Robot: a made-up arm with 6 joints. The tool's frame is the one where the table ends. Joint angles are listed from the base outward.
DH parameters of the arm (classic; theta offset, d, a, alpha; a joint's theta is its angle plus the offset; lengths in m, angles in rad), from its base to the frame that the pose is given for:
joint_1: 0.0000 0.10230 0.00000 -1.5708
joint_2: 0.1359 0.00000 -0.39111 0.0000
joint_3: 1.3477 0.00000 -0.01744 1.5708
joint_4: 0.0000 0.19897 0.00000 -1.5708
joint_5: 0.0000 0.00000 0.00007 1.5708
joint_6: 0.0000 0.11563 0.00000 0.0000
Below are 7 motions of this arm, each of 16 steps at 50 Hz.
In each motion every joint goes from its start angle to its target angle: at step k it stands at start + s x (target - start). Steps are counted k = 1, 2, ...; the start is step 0. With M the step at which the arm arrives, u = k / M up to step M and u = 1 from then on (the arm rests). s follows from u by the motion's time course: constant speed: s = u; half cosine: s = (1 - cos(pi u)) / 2; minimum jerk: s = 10 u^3 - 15 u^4 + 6 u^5.
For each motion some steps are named. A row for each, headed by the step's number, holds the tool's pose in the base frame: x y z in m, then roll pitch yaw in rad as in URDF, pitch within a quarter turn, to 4 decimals.
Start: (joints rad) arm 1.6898 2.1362 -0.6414 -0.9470 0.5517 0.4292
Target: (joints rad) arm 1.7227 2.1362 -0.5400 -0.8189 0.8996 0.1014
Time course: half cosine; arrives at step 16
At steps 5, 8, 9, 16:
5: 0.0197 0.2744 0.1082 -2.8198 -0.4585 -0.9939
8: 0.0246 0.2590 0.1140 -2.8438 -0.5970 -0.9425
9: 0.0261 0.2536 0.1164 -2.8580 -0.6457 -0.9214
16: 0.0314 0.2321 0.1281 -2.9581 -0.8434 -0.8055

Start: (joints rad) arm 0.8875 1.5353 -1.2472 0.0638 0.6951 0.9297
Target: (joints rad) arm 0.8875 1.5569 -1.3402 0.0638 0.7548 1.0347
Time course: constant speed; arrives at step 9
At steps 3, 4, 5, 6, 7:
3: 0.1942 0.2462 0.3834 2.5253 0.3101 2.9315
4: 0.1949 0.2471 0.3849 2.5210 0.3039 2.9216
5: 0.1956 0.2480 0.3865 2.5168 0.2976 2.9117
6: 0.1963 0.2490 0.3881 2.5127 0.2913 2.9019
7: 0.1970 0.2499 0.3896 2.5086 0.2849 2.8921

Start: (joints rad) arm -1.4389 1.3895 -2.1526 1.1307 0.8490 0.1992
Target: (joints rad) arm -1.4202 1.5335 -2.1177 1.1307 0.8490 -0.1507
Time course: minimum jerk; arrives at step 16
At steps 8, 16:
8: 0.1092 -0.2100 0.6689 1.2493 0.7829 0.6814
16: 0.1176 -0.2514 0.6475 1.3080 0.9041 0.7010

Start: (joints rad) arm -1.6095 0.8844 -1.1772 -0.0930 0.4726 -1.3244
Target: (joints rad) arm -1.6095 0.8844 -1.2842 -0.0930 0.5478 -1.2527
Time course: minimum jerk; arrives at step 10
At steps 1, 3, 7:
1: -0.0083 -0.0884 0.5153 -1.6625 0.1597 3.0458
3: -0.0084 -0.0869 0.5188 -1.6576 0.1714 3.0446
7: -0.0086 -0.0799 0.5337 -1.6364 0.2229 3.0409

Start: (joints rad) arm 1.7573 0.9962 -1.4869 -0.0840 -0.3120 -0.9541
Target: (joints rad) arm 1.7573 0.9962 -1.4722 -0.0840 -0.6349 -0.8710
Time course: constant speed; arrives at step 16
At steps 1, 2, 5, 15, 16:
1: -0.0147 0.0606 0.6706 -0.5991 0.3038 0.6439
2: -0.0145 0.0590 0.6718 -0.5802 0.2973 0.6550
5: -0.0141 0.0538 0.6752 -0.5245 0.2762 0.6878
15: -0.0124 0.0354 0.6841 -0.3503 0.1896 0.7884
16: -0.0122 0.0334 0.6848 -0.3338 0.1797 0.7977

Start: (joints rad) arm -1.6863 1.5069 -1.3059 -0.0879 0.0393 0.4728
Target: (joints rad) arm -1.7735 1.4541 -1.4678 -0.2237 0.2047 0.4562
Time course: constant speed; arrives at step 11
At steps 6, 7, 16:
6: -0.0560 -0.3257 0.4967 1.9708 1.2463 0.1971
7: -0.0587 -0.3230 0.5012 1.9724 1.2608 0.1882
16: -0.0693 -0.3111 0.5193 1.9768 1.3185 0.1464

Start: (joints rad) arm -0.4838 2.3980 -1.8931 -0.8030 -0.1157 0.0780
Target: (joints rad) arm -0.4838 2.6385 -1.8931 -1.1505 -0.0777 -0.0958
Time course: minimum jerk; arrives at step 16
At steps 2, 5, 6, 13, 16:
2: 0.5526 -0.2796 0.2202 -2.0736 0.8046 -2.3437
5: 0.5559 -0.2813 0.1947 -2.0975 0.7163 -2.3298
6: 0.5574 -0.2822 0.1799 -2.1114 0.6657 -2.3196
13: 0.5589 -0.2843 0.0747 -2.2212 0.3260 -2.2056
16: 0.5584 -0.2842 0.0671 -2.2303 0.3031 -2.1946

